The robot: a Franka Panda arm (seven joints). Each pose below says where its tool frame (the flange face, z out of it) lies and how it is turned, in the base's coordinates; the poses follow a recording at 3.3 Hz.
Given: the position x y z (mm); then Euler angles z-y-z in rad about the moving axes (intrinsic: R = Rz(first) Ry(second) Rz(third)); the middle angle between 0 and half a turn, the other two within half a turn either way.
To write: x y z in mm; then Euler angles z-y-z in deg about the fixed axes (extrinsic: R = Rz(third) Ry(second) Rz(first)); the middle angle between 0 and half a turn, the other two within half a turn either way. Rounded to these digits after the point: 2 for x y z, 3 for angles.
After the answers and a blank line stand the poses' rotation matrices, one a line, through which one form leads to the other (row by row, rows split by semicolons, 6 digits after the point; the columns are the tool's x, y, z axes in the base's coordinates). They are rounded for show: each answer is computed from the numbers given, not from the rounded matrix.
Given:
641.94 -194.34 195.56 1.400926 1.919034 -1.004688
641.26 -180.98 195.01 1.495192 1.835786 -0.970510
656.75 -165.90 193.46 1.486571 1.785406 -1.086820
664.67 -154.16 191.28 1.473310 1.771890 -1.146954
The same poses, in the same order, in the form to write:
641.94 -194.34 195.56 -57.564 109.953 80.267
641.26 -180.98 195.01 -55.606 105.183 85.668
656.75 -165.90 193.46 -62.270 102.296 85.174
664.67 -154.16 191.28 -65.716 101.522 84.414

0.800905 -0.577320 0.158907; -0.323072 -0.193188 0.926446; -0.504157 -0.793334 -0.341242
0.811642 -0.579589 0.072896; -0.209846 -0.172829 0.962338; -0.545162 -0.796371 -0.261899
0.873678 -0.479511 0.082196; -0.173206 -0.148695 0.973596; -0.454628 -0.864846 -0.212966
0.899192 -0.427034 0.095371; -0.170476 -0.141173 0.975196; -0.402978 -0.893147 -0.199741

